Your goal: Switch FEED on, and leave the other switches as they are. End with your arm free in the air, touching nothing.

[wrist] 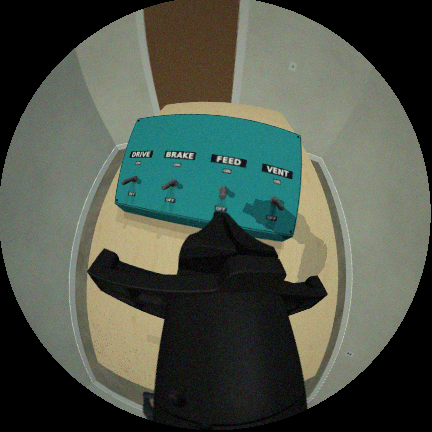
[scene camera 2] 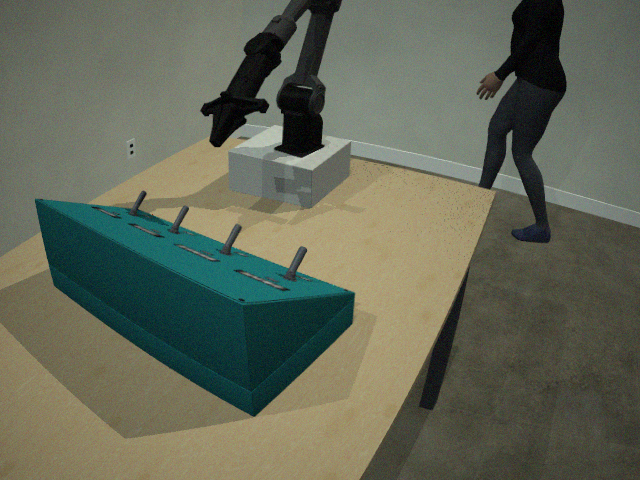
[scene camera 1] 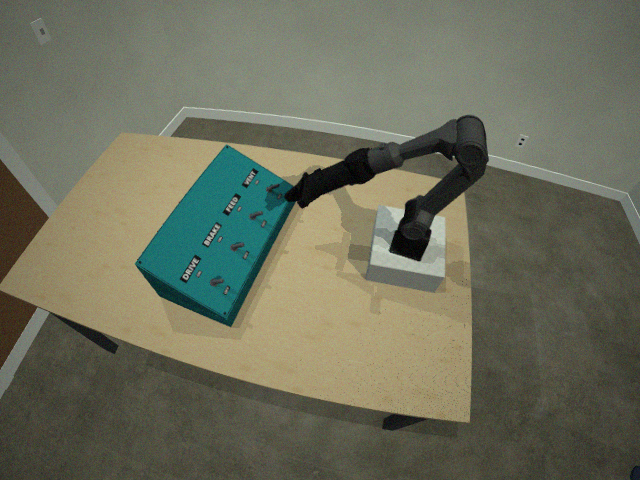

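The teal switch box (scene camera 1: 180,222) (scene camera 2: 144,294) (wrist: 200,135) stands on the table. The FEED lever (scene camera 1: 255,214) (scene camera 2: 179,219) (wrist: 223,192) leans toward its OFF label, on the robot's side. The VENT lever (scene camera 1: 272,188) (scene camera 2: 138,203) (wrist: 276,203), BRAKE lever (scene camera 1: 237,246) (scene camera 2: 231,239) (wrist: 170,184) and DRIVE lever (scene camera 1: 216,281) (scene camera 2: 296,263) (wrist: 131,180) lean the same way. My gripper (scene camera 1: 287,198) (scene camera 2: 217,144) (wrist: 218,220) is shut and empty, in the air on the robot's side of the box, apart from the levers. Its tip shows just below FEED's OFF label in the wrist view.
The arm's pale base block (scene camera 1: 405,271) (scene camera 2: 268,178) stands on the wooden table (scene camera 1: 310,351) (scene camera 2: 413,206). A person (scene camera 2: 537,103) stands on the floor beyond the table. The arm's shadow falls across the box around VENT.
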